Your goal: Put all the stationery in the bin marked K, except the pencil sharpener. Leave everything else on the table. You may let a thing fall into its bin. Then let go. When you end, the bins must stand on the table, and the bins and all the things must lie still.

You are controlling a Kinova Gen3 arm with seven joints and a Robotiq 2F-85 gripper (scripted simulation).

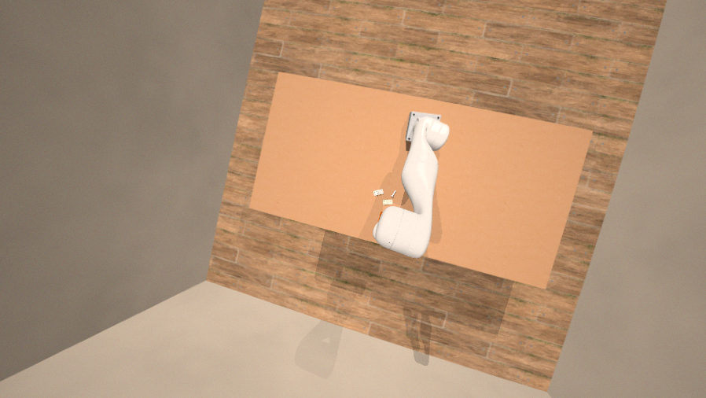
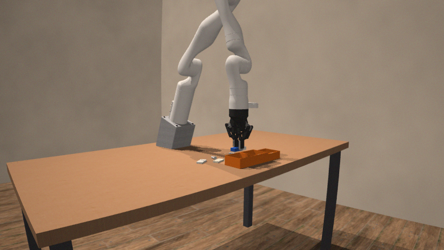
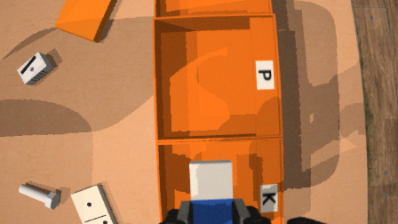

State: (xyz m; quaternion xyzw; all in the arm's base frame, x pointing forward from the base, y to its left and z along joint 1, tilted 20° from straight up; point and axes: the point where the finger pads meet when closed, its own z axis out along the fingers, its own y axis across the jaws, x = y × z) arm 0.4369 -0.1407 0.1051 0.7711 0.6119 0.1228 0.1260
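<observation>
Now: hand 6 cm past the orange flat pad, 17 cm to the right of it and 8 cm above it. From my hand the other things lie so: tray: 3 cm ahead, 8 cm to the left, 6 cm below; then blue eraser: 1 cm to the left, 2 cm below; then small bolt: 14 cm behind, 3 cm to the left, 8 cm below.
</observation>
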